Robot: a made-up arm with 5 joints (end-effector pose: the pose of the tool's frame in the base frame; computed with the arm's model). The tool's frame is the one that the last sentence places. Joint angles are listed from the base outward.
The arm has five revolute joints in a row. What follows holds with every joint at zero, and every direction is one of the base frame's.
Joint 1 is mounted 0.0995 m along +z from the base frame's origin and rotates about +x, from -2.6 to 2.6 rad.
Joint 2 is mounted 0.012 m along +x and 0.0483 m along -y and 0.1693 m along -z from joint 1 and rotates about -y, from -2.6 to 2.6 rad.
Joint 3 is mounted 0.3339 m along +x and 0.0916 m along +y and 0.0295 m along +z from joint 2 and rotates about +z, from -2.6 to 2.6 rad.
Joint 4 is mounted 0.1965 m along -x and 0.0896 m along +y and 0.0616 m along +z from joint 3 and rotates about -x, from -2.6 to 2.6 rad.
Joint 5 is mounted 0.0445 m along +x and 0.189 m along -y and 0.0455 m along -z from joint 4 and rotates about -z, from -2.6 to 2.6 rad.
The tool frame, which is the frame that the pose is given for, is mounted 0.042 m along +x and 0.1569 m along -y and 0.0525 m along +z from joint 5; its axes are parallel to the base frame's.
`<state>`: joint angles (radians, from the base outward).
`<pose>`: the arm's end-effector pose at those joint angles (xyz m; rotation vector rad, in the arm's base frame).
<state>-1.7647 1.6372 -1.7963 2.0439 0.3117</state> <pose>-0.4287 0.3865 -0.1213 -1.3877 -1.2270 -1.7157</pose>
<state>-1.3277 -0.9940 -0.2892 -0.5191 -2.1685</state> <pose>0.2286 -0.3525 -0.0745 -0.0594 0.9663 1.0256</pose>
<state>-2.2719 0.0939 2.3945 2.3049 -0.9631</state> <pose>0.1440 0.1795 0.1386 0.5246 -0.1917 -1.5710</pose>
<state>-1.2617 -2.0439 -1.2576 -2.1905 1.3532</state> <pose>-0.3151 -0.3818 -0.4403 0.1628 -1.4488 -2.6184</pose>
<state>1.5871 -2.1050 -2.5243 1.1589 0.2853</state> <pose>0.1484 0.7527 0.2817 -2.1882 1.0369 0.3077</pose>
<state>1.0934 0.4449 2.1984 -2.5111 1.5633</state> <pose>0.2996 -0.0893 -0.2672 -0.0158 1.6004 1.0574</pose>
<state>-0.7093 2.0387 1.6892 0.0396 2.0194</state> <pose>-0.2792 -0.0815 0.4007 -0.0955 -1.9797 0.5250</pose>
